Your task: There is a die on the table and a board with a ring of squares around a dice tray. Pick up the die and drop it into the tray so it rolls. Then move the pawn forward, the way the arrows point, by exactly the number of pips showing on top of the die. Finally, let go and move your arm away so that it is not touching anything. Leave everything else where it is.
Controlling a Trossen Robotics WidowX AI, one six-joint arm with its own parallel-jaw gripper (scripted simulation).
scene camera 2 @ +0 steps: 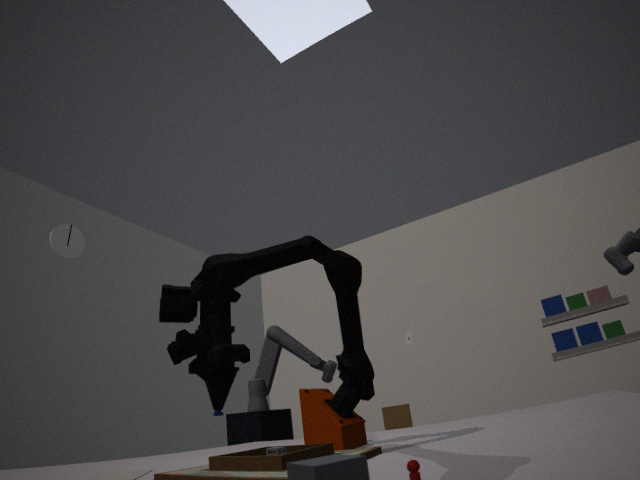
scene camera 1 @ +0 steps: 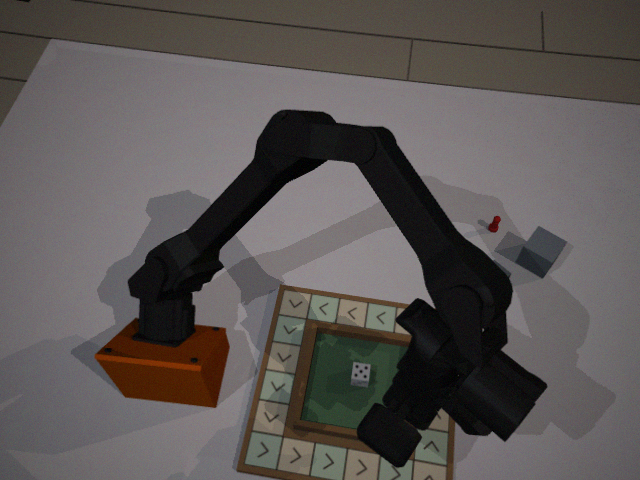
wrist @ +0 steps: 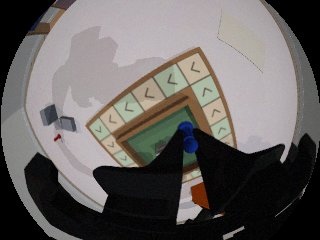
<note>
My gripper [scene camera 1: 412, 408] carries a blue pawn. Also in view: a green dice tray [scene camera 1: 330, 399].
My gripper shows as well in scene camera 2 [scene camera 2: 218, 410] and in the wrist view [wrist: 186, 133]. The green dice tray also shows in the wrist view [wrist: 145, 143].
</note>
